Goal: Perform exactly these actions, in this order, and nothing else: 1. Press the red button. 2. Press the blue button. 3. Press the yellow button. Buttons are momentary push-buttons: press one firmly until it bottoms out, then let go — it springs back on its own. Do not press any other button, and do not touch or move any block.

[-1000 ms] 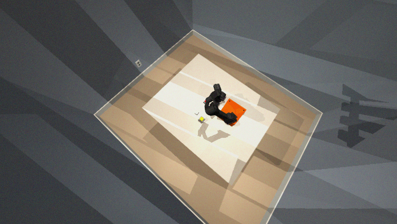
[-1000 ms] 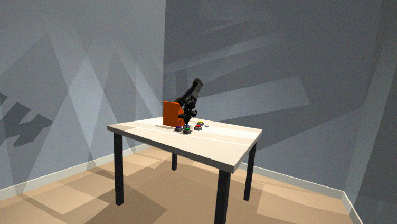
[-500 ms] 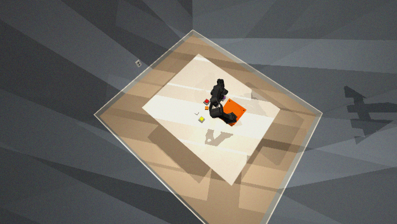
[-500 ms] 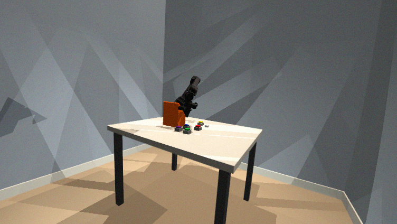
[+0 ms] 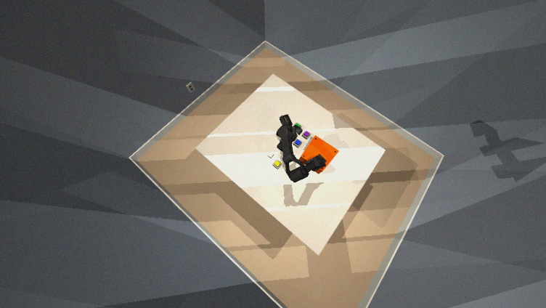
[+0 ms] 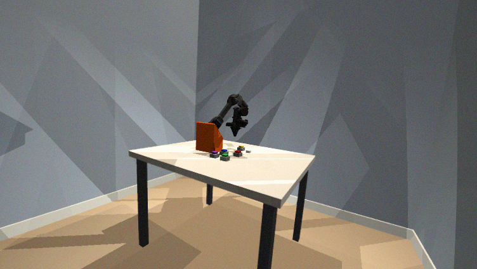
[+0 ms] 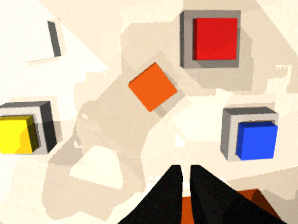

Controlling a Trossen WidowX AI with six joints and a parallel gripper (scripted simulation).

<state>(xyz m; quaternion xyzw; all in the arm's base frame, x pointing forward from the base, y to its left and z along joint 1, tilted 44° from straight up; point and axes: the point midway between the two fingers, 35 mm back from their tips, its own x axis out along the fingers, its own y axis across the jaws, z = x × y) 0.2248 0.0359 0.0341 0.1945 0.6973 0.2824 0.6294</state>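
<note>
My gripper tip is 14 cm to the right of the yellow button, 10 cm above it and 3 cm past it. Round my gripper tip: blue button: 10 cm below, 9 cm to the right, 2 cm behind; red button: 10 cm below, 6 cm ahead, 4 cm to the right; orange block: 12 cm below, 2 cm ahead, 1 cm to the left.
</note>
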